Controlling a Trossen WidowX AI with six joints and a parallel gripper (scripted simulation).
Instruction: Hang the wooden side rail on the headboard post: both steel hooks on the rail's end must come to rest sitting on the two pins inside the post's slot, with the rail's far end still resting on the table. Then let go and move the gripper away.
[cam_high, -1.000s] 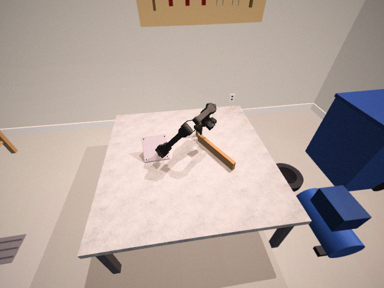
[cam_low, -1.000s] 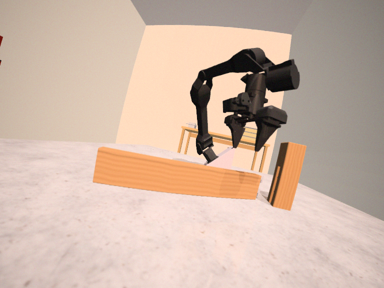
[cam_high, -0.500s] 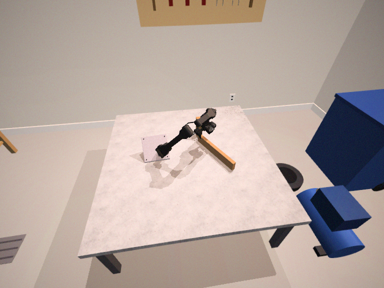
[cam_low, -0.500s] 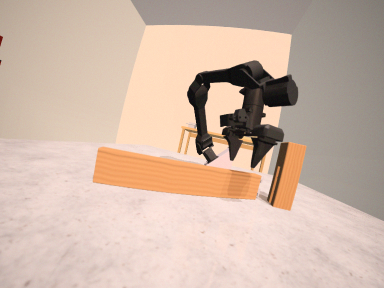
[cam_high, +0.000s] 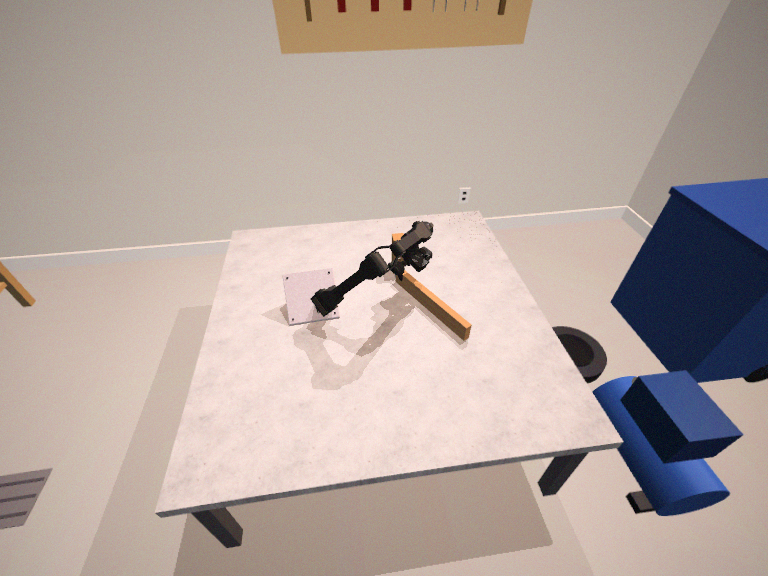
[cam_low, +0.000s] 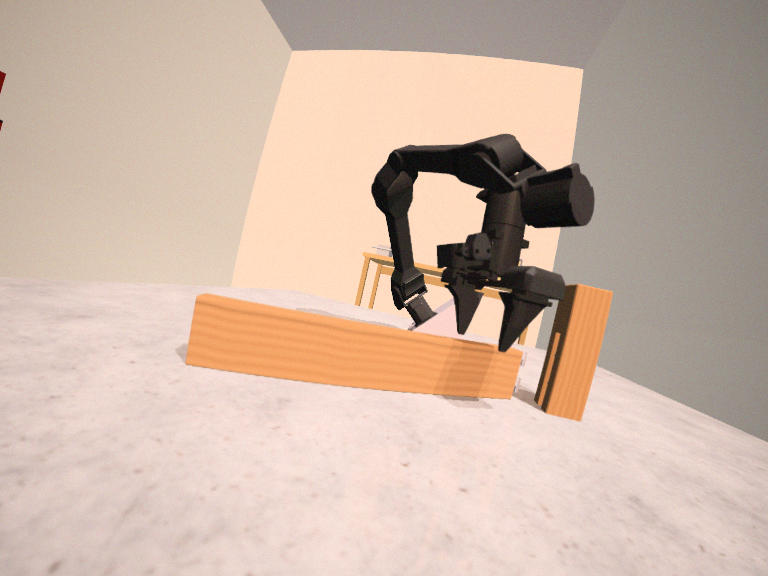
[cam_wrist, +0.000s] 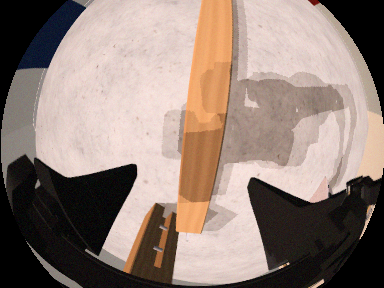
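Right now the headboard post is 1 cm behind my gripper tip, 14 cm to the left of it and 2 cm above it.
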